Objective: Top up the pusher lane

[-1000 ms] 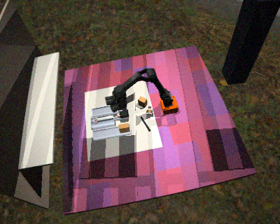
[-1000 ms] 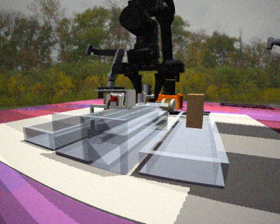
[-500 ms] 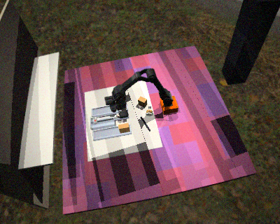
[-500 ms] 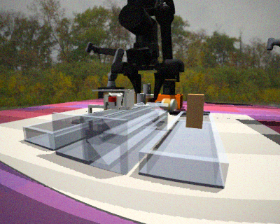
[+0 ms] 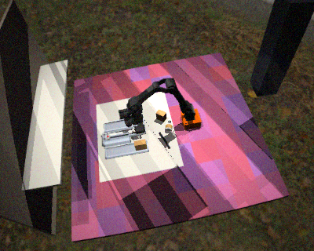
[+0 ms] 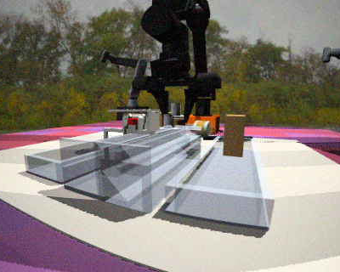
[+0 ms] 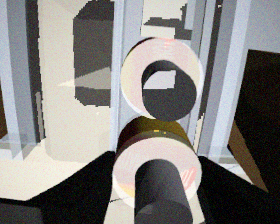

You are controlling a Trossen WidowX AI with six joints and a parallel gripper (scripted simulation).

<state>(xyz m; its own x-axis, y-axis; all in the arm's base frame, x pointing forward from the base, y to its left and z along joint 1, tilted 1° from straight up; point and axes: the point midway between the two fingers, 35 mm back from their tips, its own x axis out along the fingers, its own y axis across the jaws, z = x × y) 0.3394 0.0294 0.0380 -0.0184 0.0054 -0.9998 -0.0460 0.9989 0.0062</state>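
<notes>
The lane rack is 15 cm ahead of my gripper tip, 3 cm to the left of it and 3 cm below it. From my gripper tip the other things lie so: black stick: 14 cm behind, 10 cm to the left, 5 cm below.
</notes>
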